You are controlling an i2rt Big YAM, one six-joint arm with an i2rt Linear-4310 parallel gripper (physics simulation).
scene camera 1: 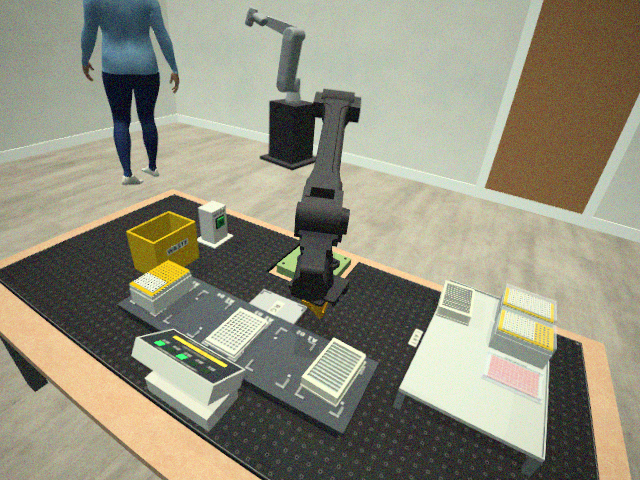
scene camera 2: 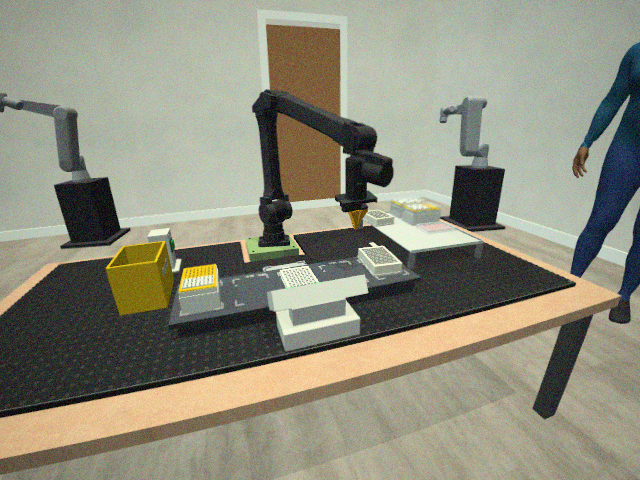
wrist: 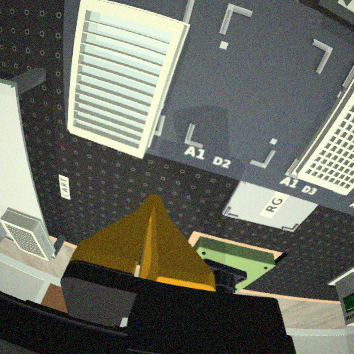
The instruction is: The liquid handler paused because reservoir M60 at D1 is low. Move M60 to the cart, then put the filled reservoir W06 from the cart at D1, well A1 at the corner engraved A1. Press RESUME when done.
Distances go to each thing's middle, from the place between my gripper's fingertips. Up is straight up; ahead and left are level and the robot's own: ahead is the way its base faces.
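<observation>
Going by their middles, the RG plate (scene camera 1: 291,311) is the nearest to my hand of the things named here; my hand is 20 cm to the left of it, 7 cm past it and 15 cm above it. The yellow bin (scene camera 2: 141,279) is 60 cm to the right of my hand, 1 cm ahead of it and 9 cm below it, which makes the bin, going by their middles, the farthest from my hand of the things named here. I see the cart shelf (scene camera 1: 446,370) 31 cm to the left of my hand, 27 cm behind it and 10 cm below it. The pink plate (scene camera 1: 525,381) is 38 cm to the left of my hand, 22 cm behind it and 9 cm below it.
</observation>
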